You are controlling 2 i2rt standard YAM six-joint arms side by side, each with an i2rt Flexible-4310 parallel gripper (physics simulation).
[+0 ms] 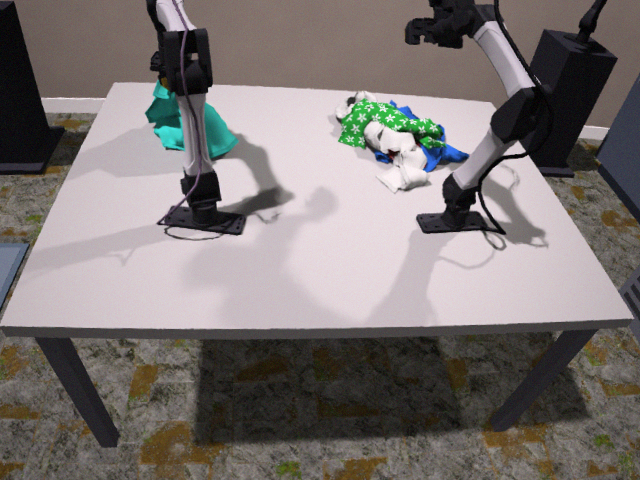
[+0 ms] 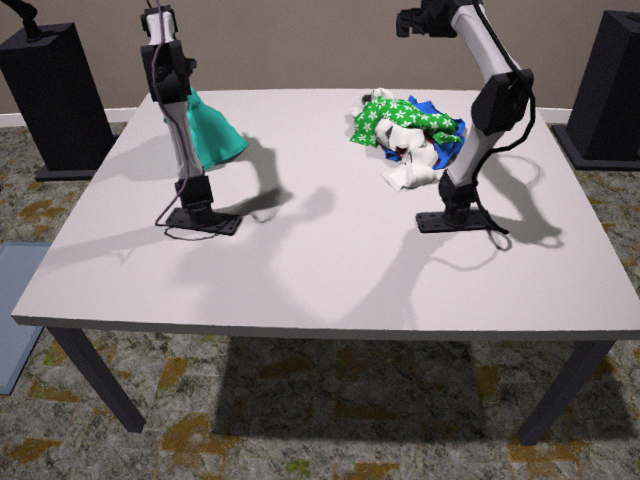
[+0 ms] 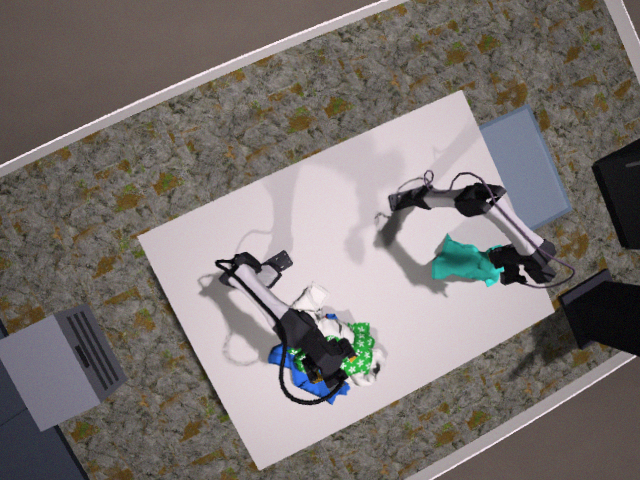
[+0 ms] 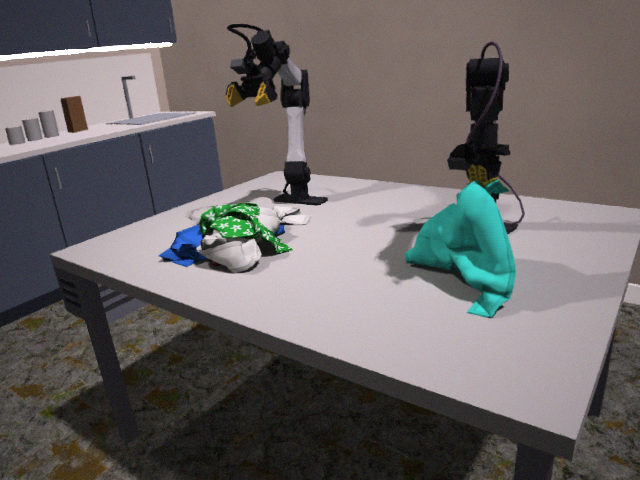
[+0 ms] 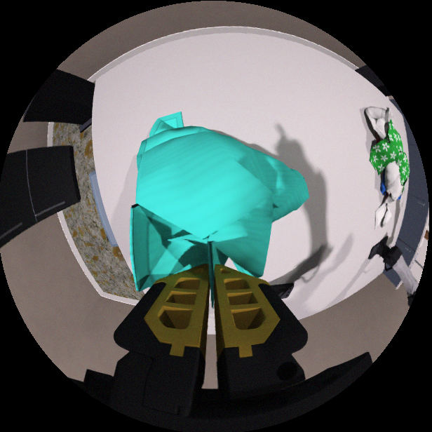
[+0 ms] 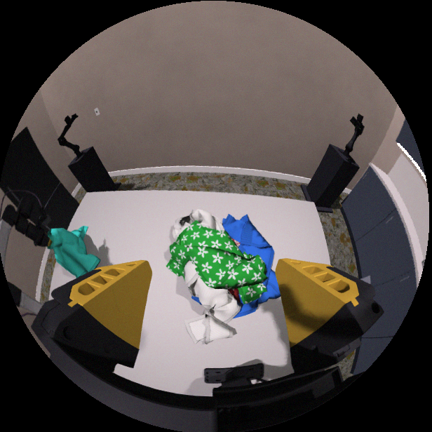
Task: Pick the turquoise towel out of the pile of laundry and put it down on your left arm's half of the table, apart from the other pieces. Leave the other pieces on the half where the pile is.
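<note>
The turquoise towel is bunched on the table's left-arm half. Its upper part is raised to my left gripper, which is shut on it; its lower folds reach the table. The pile of laundry, with a green flowered piece on top, lies apart on the other half. My right gripper is open and empty, high above the pile.
In the pile, white pieces and a blue piece lie around and under the green one. Each arm's base is fixed to the table. Dark pedestals stand beyond it.
</note>
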